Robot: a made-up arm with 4 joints. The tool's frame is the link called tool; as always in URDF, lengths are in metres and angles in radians. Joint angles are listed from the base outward. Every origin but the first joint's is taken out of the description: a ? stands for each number. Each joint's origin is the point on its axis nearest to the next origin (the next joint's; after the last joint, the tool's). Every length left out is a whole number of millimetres.
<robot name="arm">
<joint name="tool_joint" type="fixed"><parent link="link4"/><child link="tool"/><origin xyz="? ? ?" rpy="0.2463 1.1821 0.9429"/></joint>
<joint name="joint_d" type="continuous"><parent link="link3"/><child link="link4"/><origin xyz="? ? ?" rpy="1.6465 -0.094 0.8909"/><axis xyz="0 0 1"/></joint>
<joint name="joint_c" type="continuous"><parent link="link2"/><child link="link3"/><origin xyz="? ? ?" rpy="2.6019 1.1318 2.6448"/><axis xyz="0 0 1"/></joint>
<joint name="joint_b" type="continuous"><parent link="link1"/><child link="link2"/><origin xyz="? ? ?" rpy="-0.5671 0.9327 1.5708"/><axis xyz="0 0 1"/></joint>
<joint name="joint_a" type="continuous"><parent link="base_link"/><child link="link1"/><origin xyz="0.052 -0.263 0.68" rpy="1.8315 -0.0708 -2.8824"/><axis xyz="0 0 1"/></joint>
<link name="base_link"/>
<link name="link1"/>
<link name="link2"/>
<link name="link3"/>
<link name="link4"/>
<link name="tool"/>
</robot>
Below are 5 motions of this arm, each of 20 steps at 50 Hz.
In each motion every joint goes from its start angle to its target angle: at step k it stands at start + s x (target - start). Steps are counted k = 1, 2, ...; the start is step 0. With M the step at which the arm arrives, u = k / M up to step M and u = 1 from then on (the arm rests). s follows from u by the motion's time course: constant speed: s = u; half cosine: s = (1 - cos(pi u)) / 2; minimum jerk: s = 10 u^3 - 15 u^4 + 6 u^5.
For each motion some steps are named. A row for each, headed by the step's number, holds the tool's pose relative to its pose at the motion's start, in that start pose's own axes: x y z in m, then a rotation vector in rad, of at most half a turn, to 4 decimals.
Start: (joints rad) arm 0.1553 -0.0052 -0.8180 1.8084
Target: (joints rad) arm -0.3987 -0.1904 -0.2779 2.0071
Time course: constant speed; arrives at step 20
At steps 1, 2, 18, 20:
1: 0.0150 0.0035 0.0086 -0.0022 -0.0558 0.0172
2: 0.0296 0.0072 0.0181 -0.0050 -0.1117 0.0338
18: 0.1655 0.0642 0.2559 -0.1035 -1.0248 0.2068
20: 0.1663 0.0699 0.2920 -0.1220 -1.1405 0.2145

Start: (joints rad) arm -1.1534 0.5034 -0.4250 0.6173
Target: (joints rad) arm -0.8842 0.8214 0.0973 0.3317
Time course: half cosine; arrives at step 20
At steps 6, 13, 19, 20:
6: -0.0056 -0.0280 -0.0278 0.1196 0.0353 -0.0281
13: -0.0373 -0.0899 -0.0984 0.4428 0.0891 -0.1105
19: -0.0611 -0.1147 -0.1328 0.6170 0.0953 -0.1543
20: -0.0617 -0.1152 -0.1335 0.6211 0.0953 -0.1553

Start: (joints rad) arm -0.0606 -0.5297 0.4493 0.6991
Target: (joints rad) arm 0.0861 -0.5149 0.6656 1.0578
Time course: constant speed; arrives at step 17
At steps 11, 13, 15, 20:
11: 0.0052 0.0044 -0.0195 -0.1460 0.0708 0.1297
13: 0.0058 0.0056 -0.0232 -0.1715 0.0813 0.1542
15: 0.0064 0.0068 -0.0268 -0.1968 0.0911 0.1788
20: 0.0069 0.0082 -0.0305 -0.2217 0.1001 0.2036

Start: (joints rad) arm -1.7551 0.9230 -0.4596 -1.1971
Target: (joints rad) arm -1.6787 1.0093 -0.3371 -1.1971
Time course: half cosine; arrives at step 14
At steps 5, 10, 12, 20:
5: 0.0060 -0.0062 0.0122 0.0191 -0.0023 -0.0239
10: 0.0161 -0.0186 0.0350 0.0579 -0.0052 -0.0669
12: 0.0184 -0.0220 0.0410 0.0687 -0.0057 -0.0779
20: 0.0192 -0.0232 0.0431 0.0726 -0.0059 -0.0818

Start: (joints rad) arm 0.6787 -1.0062 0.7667 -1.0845
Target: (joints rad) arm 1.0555 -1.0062 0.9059 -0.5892
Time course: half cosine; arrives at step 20
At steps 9, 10, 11, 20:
9: 0.0051 -0.0365 0.0240 -0.1370 -0.0202 -0.0518
10: 0.0054 -0.0435 0.0283 -0.1615 -0.0217 -0.0617
11: 0.0054 -0.0504 0.0325 -0.1857 -0.0226 -0.0717
20: 0.0023 -0.0885 0.0538 -0.3108 -0.0165 -0.1256

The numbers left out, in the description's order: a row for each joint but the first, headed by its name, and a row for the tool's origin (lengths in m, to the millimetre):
tool: 0.025 -0.018 0
joint_d: 0.025 0.258 0
joint_c: 0.254 0.127 0
joint_b: -0.055 -0.143 0

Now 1 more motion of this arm.
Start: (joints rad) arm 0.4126 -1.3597 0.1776 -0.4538
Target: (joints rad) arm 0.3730 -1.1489 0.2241 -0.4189
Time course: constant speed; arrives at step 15
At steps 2, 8, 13, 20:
2: -0.0008 -0.0102 0.0044 0.0160 -0.0060 -0.0099
8: -0.0039 -0.0412 0.0161 0.0648 -0.0237 -0.0387
13: -0.0074 -0.0673 0.0243 0.1062 -0.0381 -0.0620
20: -0.0091 -0.0778 0.0272 0.1230 -0.0437 -0.0711

